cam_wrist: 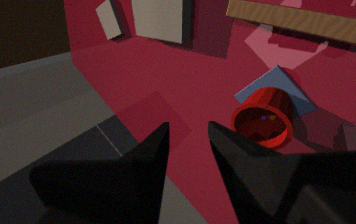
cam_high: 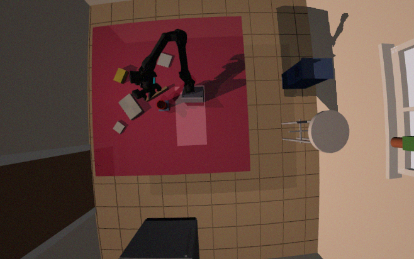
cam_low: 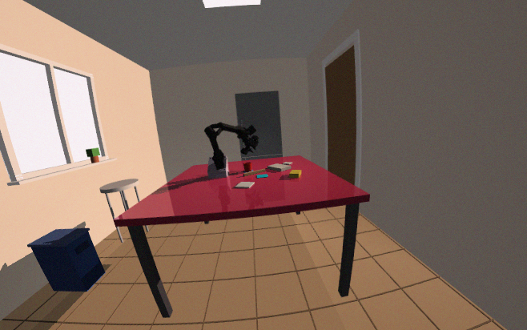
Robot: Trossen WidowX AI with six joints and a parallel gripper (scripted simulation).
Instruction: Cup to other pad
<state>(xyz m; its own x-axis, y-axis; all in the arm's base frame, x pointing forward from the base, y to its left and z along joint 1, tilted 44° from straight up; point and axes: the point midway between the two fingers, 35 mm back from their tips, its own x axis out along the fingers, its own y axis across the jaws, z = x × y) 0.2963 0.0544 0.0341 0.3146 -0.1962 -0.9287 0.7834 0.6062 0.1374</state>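
Now: the red cup 60 mm behind my gripper tip, 30 mm to the left of it and 140 mm below it. The rest, counted from my gripper tip: wooden stick 20 mm behind, 80 mm to the right, 170 mm below; teal pad 20 mm ahead, 180 mm to the right, 180 mm below.
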